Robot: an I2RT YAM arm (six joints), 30 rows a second.
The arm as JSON. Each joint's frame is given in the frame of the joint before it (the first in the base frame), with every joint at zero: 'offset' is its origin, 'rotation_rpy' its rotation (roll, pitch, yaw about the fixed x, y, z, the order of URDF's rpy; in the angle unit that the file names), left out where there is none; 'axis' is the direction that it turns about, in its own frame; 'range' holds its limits. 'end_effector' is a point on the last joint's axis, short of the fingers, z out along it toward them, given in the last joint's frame.
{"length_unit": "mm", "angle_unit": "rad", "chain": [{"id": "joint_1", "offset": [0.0, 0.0, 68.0], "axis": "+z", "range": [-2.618, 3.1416]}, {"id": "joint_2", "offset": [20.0, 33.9, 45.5], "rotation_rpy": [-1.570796, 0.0, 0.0], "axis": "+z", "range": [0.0, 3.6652]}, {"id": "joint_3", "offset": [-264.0, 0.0, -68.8], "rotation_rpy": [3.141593, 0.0, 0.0], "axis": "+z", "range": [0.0, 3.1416]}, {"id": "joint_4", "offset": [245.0, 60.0, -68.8], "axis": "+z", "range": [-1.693, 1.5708]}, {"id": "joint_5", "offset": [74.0, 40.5, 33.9], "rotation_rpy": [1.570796, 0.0, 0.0], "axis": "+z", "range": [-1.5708, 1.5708]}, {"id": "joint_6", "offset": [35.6, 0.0, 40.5], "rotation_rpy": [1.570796, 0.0, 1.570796], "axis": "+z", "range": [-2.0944, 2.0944]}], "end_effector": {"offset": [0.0, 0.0, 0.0], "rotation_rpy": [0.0, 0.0, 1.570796]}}
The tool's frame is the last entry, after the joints.
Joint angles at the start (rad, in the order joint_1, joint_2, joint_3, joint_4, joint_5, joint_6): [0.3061 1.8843 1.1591 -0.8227 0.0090 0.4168]
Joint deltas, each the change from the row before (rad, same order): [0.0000 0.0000 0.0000 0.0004 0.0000 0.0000]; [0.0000 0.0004 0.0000 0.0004 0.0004 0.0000]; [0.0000 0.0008 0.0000 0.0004 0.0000 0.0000]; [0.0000 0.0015 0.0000 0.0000 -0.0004 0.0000]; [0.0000 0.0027 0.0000 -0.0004 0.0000 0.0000]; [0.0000 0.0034 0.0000 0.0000 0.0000 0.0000]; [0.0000 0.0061 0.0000 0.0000 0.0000 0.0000]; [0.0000 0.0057 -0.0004 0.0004 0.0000 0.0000]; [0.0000 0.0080 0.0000 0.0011 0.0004 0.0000]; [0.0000 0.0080 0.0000 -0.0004 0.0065 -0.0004]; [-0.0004 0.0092 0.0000 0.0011 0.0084 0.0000]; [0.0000 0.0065 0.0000 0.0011 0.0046 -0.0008]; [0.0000 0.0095 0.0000 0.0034 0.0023 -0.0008]
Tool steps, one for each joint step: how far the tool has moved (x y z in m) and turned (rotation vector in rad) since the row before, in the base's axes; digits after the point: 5 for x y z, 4 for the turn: [0.00004 0.00001 0.00000 0.0001 -0.0004 0.0000]; [0.00006 0.00000 -0.00012 -0.0004 -0.0001 0.0000]; [0.00006 0.00002 -0.00024 -0.0001 0.0004 0.0000]; [0.00003 0.00002 -0.00046 -0.0001 0.0016 0.0000]; [0.00002 0.00001 -0.00083 -0.0009 0.0030 0.0000]; [0.00007 0.00002 -0.00104 -0.0010 0.0032 0.0000]; [0.00012 0.00004 -0.00188 -0.0018 0.0058 0.0000]; [0.00005 0.00002 -0.00184 -0.0017 0.0054 0.0000]; [0.00024 0.00006 -0.00246 -0.0025 0.0065 0.0000]; [0.00013 -0.00020 -0.00246 -0.0087 0.0061 0.0005]; [0.00034 -0.00034 -0.00283 -0.0104 0.0052 -0.0003]; [0.00022 -0.00010 -0.00200 -0.0060 0.0038 0.0009]; [0.00044 0.00005 -0.00294 -0.0040 0.0052 0.0009]
